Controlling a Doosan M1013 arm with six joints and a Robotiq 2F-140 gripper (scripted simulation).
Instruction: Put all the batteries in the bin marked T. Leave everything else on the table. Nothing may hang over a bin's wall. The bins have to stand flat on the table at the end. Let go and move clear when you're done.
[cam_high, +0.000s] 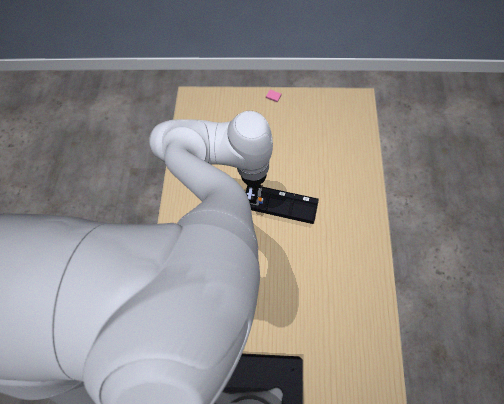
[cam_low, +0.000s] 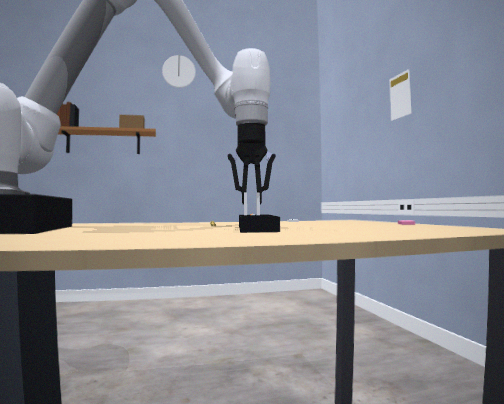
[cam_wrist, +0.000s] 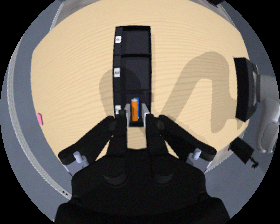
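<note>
My hand is 30 mm above the orange battery. From my hand the other things lie so: blue battery 50 mm below; then small brass piece 80 mm behind, 100 mm to the left, 50 mm below; then black bin 20 mm behind, 80 mm to the right, 40 mm below.
</note>
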